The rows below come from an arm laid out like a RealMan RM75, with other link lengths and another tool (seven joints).
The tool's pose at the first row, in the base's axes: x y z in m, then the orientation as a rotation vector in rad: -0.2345 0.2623 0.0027 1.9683 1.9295 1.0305
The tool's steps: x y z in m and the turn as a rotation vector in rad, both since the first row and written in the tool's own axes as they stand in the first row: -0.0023 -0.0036 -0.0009 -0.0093 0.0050 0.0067; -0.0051 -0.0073 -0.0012 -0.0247 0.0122 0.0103; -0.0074 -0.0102 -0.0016 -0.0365 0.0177 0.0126; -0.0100 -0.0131 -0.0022 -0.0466 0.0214 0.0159; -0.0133 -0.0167 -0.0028 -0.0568 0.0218 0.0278; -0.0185 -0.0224 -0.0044 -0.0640 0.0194 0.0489
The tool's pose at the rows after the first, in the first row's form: -0.2377 0.2603 0.0005 1.9704 1.9185 1.0452; -0.2406 0.2581 -0.0024 1.9653 1.9055 1.0662; -0.2429 0.2562 -0.0046 1.9608 1.8959 1.0821; -0.2453 0.2539 -0.0067 1.9585 1.8860 1.0948; -0.2483 0.2511 -0.0095 1.9666 1.8675 1.1058; -0.2533 0.2464 -0.0134 1.9870 1.8428 1.1135
